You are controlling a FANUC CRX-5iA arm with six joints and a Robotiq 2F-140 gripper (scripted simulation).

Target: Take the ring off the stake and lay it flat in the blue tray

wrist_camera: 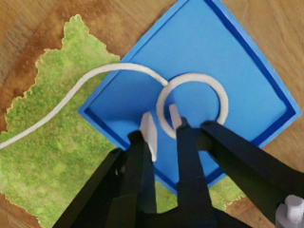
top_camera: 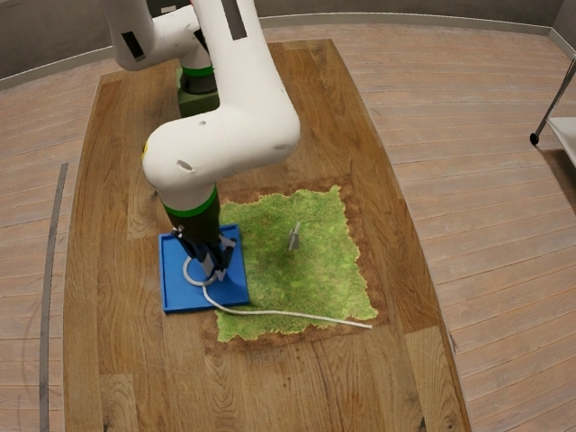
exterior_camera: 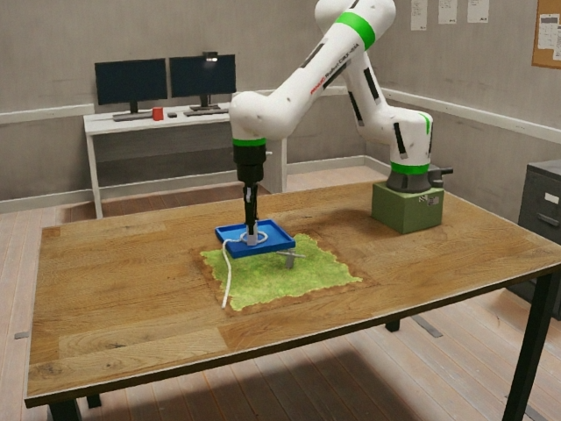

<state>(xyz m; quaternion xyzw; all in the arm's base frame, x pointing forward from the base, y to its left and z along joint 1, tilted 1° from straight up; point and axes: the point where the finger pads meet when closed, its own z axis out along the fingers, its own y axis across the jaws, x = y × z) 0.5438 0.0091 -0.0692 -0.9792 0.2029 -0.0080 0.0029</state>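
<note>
Now: hand 30 mm to the left of the ring, 30 mm above it and 10 mm past it. Round my hand: grey stake (170 mm to the left, 50 mm behind, 10 mm below); then blue tray (30 mm to the right, 30 mm below, 10 mm behind).
</note>
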